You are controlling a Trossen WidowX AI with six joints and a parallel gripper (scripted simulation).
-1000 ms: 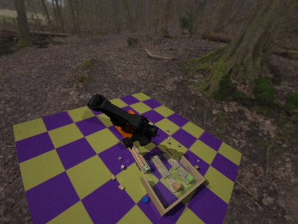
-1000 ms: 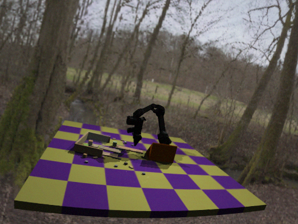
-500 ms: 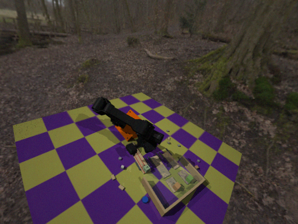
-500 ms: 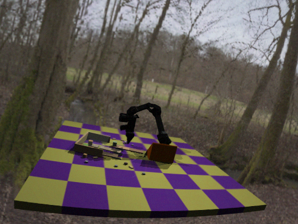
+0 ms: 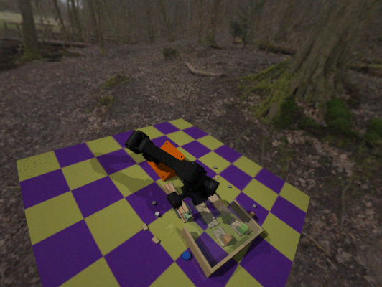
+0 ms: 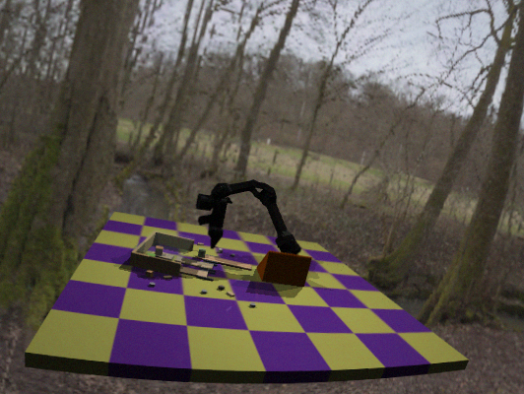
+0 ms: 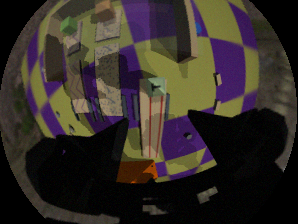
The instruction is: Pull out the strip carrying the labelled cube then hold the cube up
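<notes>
Right now the labelled cube is 4 cm below my gripper tip, 4 cm ahead of it and 1 cm to the right of it. Also, from my gripper tip: strip: 6 cm below, 6 cm behind, 3 cm to the left; then blue disc: 14 cm to the right, 14 cm ahead, 6 cm below.
</notes>
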